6 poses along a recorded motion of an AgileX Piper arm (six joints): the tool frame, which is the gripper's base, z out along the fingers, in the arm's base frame.
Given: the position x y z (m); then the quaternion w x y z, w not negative.
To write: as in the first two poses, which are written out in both.
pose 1, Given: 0.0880 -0.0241 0.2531 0.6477 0.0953 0.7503 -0.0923
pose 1, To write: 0.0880 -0.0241 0.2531 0.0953 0.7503 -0.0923 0.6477
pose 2, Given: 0.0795 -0.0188 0.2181 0.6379 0.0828 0.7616 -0.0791
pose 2, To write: 0.0795 -0.0188 0.2181 0.0828 0.7616 -0.0791 0.6379
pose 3, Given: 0.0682 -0.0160 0.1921 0.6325 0.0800 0.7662 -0.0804
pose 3, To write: 0.0682 -0.0160 0.1921 0.0800 0.7662 -0.0804 0.6325
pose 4, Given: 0.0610 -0.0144 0.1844 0.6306 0.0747 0.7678 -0.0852
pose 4, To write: 0.0610 -0.0144 0.1844 0.0747 0.7678 -0.0852 0.6306
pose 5, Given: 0.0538 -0.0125 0.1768 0.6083 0.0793 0.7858 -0.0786
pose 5, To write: 0.0538 -0.0125 0.1768 0.0793 0.7858 -0.0786 0.6083
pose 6, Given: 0.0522 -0.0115 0.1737 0.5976 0.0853 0.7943 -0.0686
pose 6, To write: 0.0522 -0.0115 0.1737 0.0853 0.7943 -0.0686 0.5976
